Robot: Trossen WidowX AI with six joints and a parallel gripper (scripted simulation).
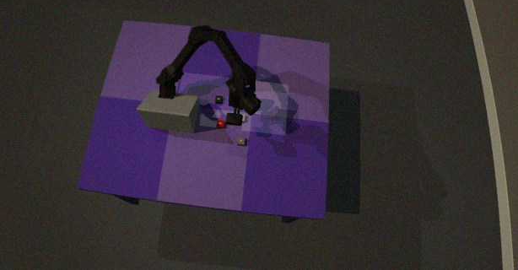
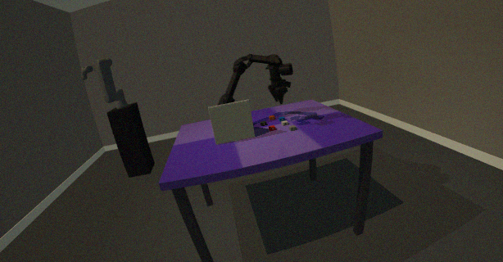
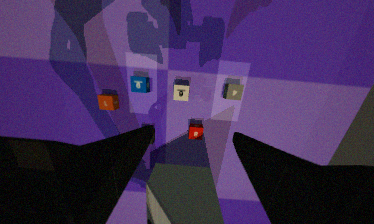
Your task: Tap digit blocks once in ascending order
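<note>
The black block is 13 cm below my gripper tip, 10 cm to the left of it and 9 cm behind it. Also, from my gripper tip: cream block (13 cm below, 3 cm ahead, 2 cm to the left); grey block (13 cm below, 9 cm to the right, 3 cm ahead); red block (13 cm below, 7 cm behind, 2 cm to the right).
</note>
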